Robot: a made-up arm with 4 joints.
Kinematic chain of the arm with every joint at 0, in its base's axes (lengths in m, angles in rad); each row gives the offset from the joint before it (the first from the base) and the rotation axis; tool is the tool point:
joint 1: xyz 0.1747 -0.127 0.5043 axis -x
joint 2: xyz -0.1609 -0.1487 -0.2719 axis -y
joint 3: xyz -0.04 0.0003 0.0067 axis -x
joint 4: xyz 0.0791 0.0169 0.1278 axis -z
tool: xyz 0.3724 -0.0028 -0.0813
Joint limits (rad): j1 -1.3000..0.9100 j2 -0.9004..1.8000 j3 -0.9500..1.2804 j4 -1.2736..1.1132
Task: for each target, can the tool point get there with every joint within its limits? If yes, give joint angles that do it. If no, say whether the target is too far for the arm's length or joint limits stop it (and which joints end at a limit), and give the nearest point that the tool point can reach.
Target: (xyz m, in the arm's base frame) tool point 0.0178 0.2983 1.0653
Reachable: no: joint limits stop it (at a limit: joint 1, joint 4) | nearest point 0.0609 0.0575 0.6883 | short by 0.449 m
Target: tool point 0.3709 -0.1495 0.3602
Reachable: yes | joints -0.9996 0.3888 -0.3477 -0.0503
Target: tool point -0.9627 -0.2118 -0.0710
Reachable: no: too far | nearest point -0.3313 -0.1708 0.2069 | short by 0.691 m
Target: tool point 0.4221 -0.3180 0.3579
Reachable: yes | joints 0.5471 0.0736 0.6689 -0.0739
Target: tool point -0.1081 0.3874 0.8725
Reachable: no: joint limits stop it (at a limit: joint 1, joint 2, joint 4) | nearest point 0.0333 0.3625 0.5891 | short by 0.318 m
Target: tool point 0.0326 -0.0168 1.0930
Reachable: no: joint limits stop it (at a limit: joint 1) | nearest point 0.0240 -0.1985 0.7877 | short by 0.355 m
